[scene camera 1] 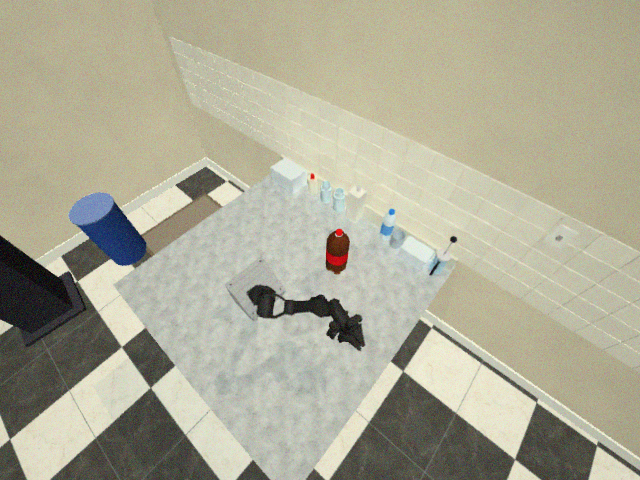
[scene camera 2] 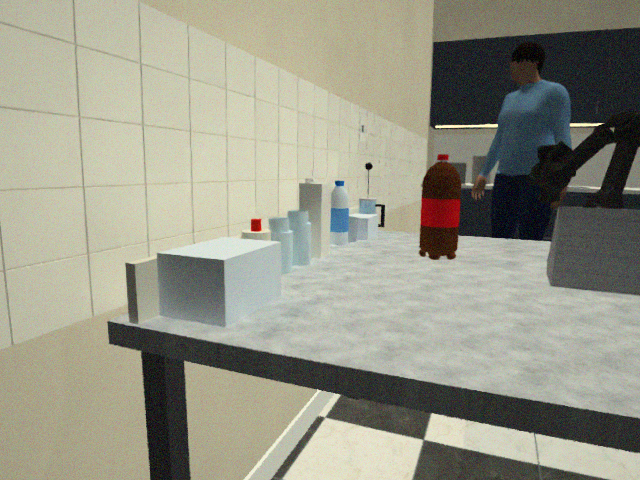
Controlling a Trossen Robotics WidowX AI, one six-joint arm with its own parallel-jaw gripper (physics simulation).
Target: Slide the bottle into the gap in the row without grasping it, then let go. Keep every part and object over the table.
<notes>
I see my gripper (scene camera 1: 362, 348), a tall white carton (scene camera 2: 314, 197), a white box (scene camera 2: 217, 282) and a blue-capped bottle (scene camera 2: 339, 197).
</notes>
